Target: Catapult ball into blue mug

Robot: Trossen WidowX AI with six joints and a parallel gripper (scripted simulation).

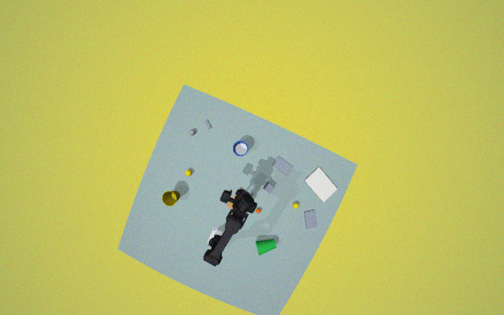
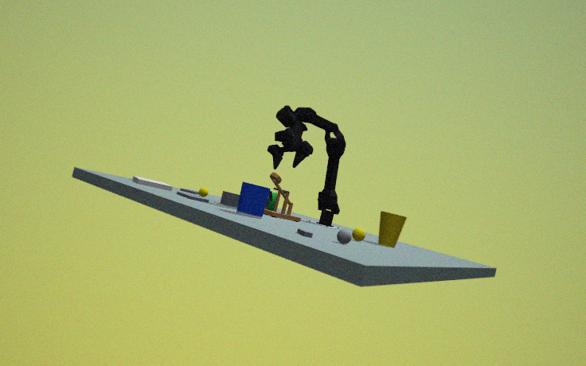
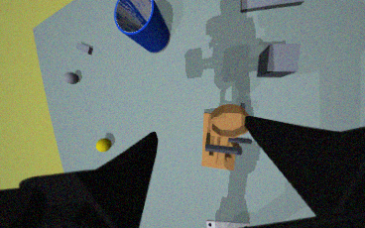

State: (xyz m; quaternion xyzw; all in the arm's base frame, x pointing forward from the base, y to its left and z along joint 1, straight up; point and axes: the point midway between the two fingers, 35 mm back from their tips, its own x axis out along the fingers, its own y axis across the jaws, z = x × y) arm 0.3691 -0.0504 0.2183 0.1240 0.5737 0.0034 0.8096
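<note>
Now: gripper tip 11 cm above the wooden catapult, 6 cm past it and 4 cm to the left of it. Also, from my gripper tip: blue mug 24 cm ahead, 16 cm below, 7 cm to the left; then yellow cup 40 cm to the left, 18 cm behind, 16 cm below; then orange ball 17 cm below, 15 cm to the right, 10 cm behind.
</note>
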